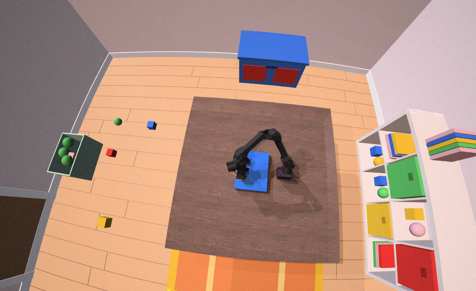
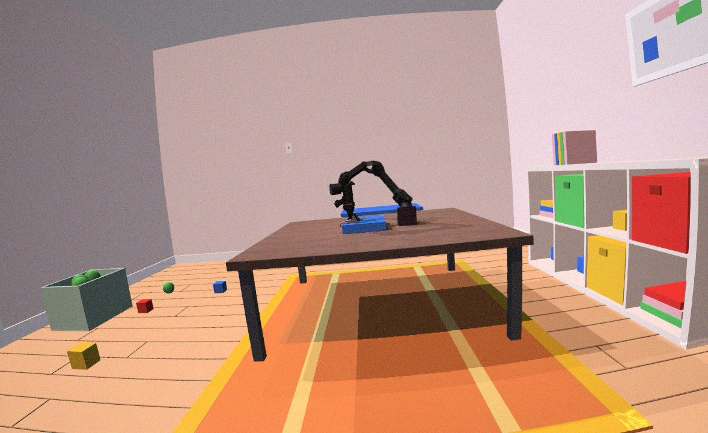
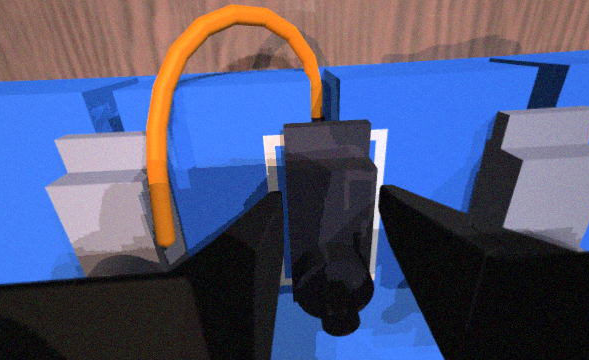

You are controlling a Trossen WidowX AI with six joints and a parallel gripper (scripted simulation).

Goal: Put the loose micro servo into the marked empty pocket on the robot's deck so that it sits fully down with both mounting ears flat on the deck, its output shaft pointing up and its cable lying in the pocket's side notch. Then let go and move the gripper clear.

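My gripper tip is now 120 mm past the blue deck, 30 mm above it and 10 mm to the right of it.
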